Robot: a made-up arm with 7 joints. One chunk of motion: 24 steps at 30 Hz.
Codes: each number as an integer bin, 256 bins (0 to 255) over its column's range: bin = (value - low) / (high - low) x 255, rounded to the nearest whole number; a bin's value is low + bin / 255 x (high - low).
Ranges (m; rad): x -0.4..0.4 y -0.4..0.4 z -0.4..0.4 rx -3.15..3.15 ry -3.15..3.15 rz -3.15..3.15
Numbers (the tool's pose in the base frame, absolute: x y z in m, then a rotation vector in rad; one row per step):
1: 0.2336 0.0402 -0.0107 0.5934 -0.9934 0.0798
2: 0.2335 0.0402 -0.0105 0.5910 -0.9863 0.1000
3: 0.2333 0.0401 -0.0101 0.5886 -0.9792 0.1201
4: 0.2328 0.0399 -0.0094 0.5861 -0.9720 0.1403
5: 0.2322 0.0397 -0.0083 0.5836 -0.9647 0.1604
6: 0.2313 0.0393 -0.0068 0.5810 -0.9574 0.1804
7: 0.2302 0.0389 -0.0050 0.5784 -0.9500 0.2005
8: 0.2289 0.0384 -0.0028 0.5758 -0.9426 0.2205
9: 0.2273 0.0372 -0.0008 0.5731 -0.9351 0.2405
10: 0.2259 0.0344 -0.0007 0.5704 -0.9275 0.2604
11: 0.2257 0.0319 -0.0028 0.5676 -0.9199 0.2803
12: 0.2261 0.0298 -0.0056 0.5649 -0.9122 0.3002
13: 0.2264 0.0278 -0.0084 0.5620 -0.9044 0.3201
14: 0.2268 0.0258 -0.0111 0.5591 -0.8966 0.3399
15: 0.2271 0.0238 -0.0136 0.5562 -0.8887 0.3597
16: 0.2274 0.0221 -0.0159 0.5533 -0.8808 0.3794
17: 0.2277 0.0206 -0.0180 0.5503 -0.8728 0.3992
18: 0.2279 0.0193 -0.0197 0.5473 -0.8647 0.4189
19: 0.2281 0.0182 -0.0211 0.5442 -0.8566 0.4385
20: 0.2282 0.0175 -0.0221 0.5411 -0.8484 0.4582
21: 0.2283 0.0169 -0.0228 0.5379 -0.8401 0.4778
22: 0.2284 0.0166 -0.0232 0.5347 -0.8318 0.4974
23: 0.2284 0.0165 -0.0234 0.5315 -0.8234 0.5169
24: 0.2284 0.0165 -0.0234 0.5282 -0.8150 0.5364
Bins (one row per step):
1: 202 140 124 152 87 131
2: 202 140 124 151 88 132
3: 202 140 124 151 88 132
4: 202 140 125 151 88 133
5: 202 140 125 151 88 134
6: 201 140 125 151 89 135
7: 201 140 126 151 89 136
8: 200 140 127 151 89 136
9: 200 139 127 151 90 137
10: 200 138 127 151 90 138
11: 199 138 127 150 90 139
12: 200 137 126 150 91 140
13: 200 136 125 150 91 140
14: 200 136 124 150 91 141
15: 200 135 123 150 92 142
16: 200 135 122 150 92 143
17: 200 134 122 150 92 144
18: 200 134 121 150 93 144
19: 200 133 121 150 93 145
20: 200 133 120 149 93 146
21: 200 133 120 149 93 147
22: 200 133 120 149 94 148
23: 200 133 120 149 94 148
24: 200 133 120 149 95 149

